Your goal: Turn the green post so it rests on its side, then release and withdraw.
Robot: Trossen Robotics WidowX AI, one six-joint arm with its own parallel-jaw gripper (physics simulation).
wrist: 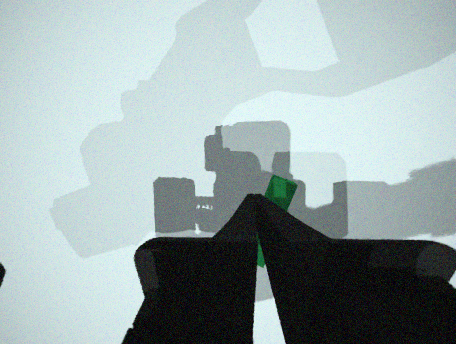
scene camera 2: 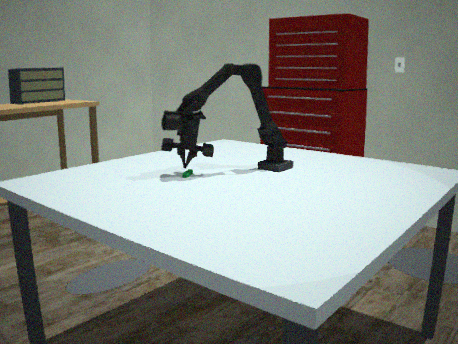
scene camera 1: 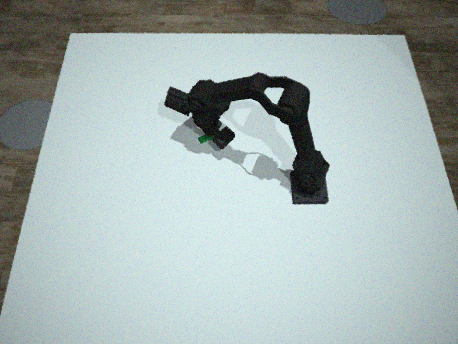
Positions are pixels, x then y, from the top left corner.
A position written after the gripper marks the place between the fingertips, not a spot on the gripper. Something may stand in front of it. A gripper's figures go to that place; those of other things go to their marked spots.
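A green post (wrist: 280, 191) stands 12 cm from the lens, while the gripper (wrist: 253, 199) is 11 cm from the lens.
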